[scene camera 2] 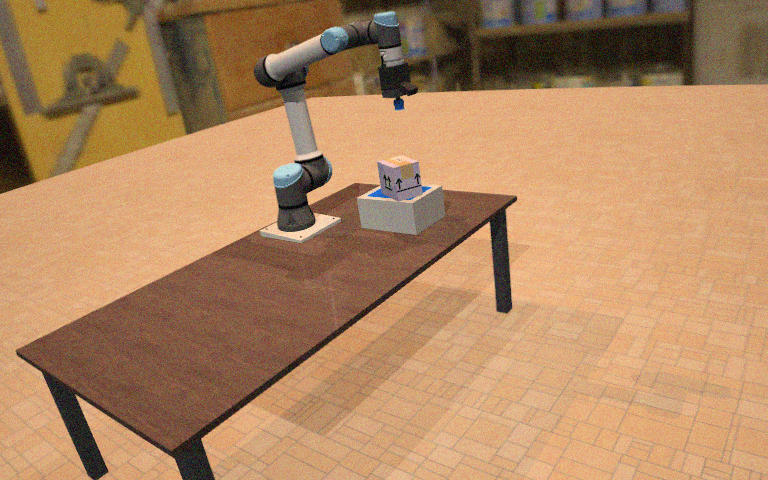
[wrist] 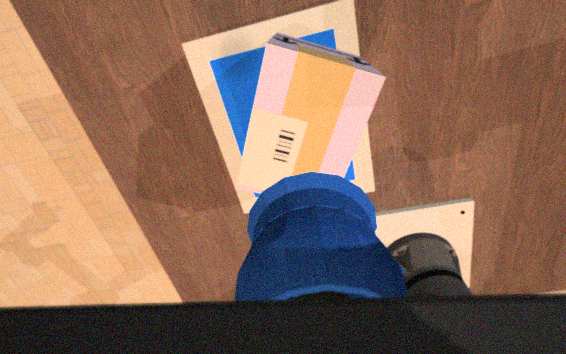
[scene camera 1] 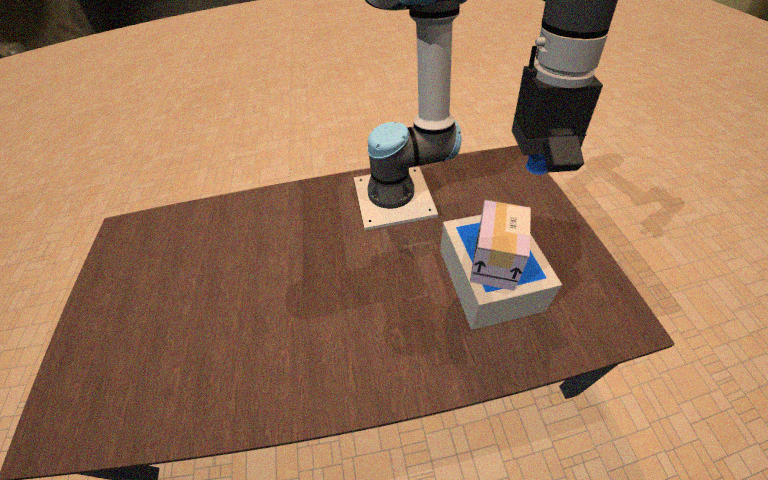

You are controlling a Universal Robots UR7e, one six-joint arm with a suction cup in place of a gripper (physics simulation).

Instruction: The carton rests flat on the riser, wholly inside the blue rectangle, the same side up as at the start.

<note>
My suction cup (wrist: 312, 232) carries nothing. The cup hangs 26 cm from the middle of a carton (scene camera 1: 502, 249), above it. Also in view: a riser (scene camera 1: 483, 305).
The carton is seen too in scene camera 2 (scene camera 2: 400, 179) and in the wrist view (wrist: 312, 103). The riser also shows in scene camera 2 (scene camera 2: 377, 211) and in the wrist view (wrist: 226, 66).
</note>
